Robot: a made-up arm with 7 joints.
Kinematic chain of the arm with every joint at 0, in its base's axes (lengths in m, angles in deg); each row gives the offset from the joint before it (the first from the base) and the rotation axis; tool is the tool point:
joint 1: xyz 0 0 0.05 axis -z
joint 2: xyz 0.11 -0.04 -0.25 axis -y
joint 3: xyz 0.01 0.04 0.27 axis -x
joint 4: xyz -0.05 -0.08 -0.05 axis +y
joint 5: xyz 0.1 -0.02 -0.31 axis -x
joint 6: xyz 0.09 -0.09 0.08 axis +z
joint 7: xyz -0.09 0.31 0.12 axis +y
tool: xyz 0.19 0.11 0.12
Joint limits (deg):
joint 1: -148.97..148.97
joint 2: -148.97..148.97
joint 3: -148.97..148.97
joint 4: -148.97..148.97
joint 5: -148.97..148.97
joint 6: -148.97..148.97
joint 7: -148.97..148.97
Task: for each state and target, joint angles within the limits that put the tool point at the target. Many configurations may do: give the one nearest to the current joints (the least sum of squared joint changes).
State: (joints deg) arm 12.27 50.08 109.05 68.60 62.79 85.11 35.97
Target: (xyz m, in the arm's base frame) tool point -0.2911 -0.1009 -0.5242
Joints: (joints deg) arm 6.94 59.81 109.92 62.22 69.38 71.15 34.78
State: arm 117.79 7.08 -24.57 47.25 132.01 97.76 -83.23
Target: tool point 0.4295 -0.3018 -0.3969
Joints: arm 144.06 23.82 -6.05 22.28 146.32 109.26 -82.10
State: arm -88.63 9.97 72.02 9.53 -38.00 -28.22 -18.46
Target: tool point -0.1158 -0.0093 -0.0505
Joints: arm -97.86 30.48 84.16 -4.94 -13.45 21.42 -33.08
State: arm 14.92 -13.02 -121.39 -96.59 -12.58 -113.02 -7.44
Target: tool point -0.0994 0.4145 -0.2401
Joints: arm 31.19 -32.08 -148.97 -123.83 0.97 -133.43 -9.77
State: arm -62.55 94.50 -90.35 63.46 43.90 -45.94 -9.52
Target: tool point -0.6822 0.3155 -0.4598
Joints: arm -41.17 104.69 -83.07 70.54 63.98 -43.27 -7.70
